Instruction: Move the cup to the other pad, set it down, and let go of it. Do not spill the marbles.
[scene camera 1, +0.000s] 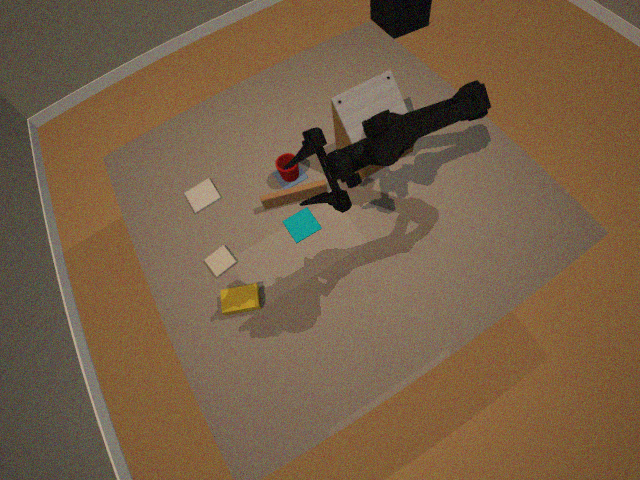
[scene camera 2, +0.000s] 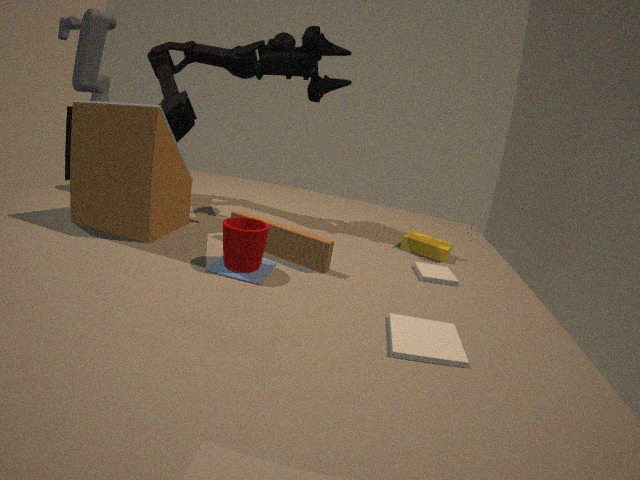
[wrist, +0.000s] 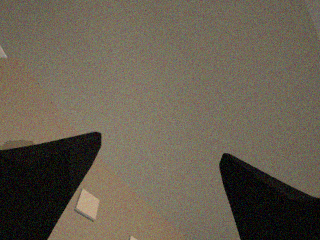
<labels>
my gripper: scene camera 1 292, 187; scene camera 2; wrist
yellow block: scene camera 1; scene camera 2; not seen in the wrist view (hidden by my gripper)
same spot on yellow block: (scene camera 2: 415, 242) = (scene camera 1: 245, 286)
same spot on my gripper: (wrist: 46, 175) = (scene camera 2: 331, 80)
</labels>
